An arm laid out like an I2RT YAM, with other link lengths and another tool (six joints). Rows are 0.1 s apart.
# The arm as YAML. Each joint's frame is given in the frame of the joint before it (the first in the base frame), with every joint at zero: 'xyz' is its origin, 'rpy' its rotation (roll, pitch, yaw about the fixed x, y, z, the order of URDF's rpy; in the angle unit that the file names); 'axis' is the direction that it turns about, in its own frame. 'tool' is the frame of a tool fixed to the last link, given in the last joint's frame.
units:
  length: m
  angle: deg
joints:
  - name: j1
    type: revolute
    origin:
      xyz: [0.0, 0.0, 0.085]
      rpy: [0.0, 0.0, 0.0]
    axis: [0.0, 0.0, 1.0]
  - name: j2
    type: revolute
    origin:
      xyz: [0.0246, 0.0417, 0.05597]
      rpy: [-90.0, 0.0, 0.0]
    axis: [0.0, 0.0, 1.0]
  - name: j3
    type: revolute
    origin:
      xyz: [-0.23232, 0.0, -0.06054]
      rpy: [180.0, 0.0, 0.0]
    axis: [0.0, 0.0, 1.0]
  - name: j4
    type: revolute
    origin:
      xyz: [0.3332, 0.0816, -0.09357]
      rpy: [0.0, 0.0, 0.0]
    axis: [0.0, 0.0, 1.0]
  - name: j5
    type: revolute
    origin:
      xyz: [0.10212, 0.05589, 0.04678]
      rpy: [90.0, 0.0, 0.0]
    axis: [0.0, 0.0, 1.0]
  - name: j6
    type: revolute
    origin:
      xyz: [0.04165, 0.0, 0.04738]
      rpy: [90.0, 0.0, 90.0]
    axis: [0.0, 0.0, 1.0]
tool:
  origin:
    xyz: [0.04, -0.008, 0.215]
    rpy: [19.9, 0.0, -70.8]
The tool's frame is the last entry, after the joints.
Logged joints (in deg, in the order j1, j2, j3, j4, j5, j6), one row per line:
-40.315 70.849 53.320 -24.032 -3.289 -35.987
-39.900 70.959 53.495 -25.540 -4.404 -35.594
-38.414 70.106 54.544 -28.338 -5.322 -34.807
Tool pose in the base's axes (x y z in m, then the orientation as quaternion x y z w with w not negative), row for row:
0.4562 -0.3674 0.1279 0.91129 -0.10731 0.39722 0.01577
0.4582 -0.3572 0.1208 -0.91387 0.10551 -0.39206 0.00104
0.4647 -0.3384 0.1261 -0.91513 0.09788 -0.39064 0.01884
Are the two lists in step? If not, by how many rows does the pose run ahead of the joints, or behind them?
They are in step.
